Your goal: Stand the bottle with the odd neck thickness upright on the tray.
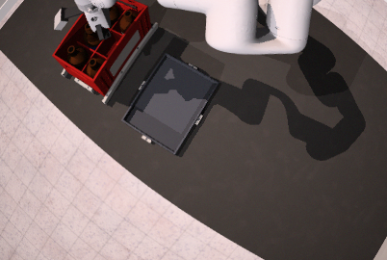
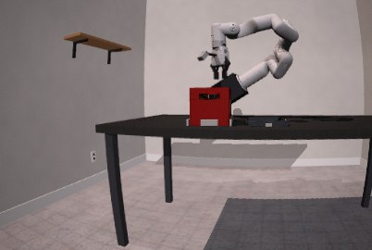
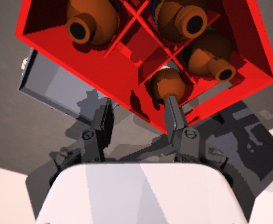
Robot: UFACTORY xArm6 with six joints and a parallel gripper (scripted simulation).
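My gripper is now 10 mm short of the red crate, 40 mm to the left of it and 160 mm above it. From my hand the other things lie so: dark flat tray: 10 mm behind, 240 mm to the left, 230 mm below.
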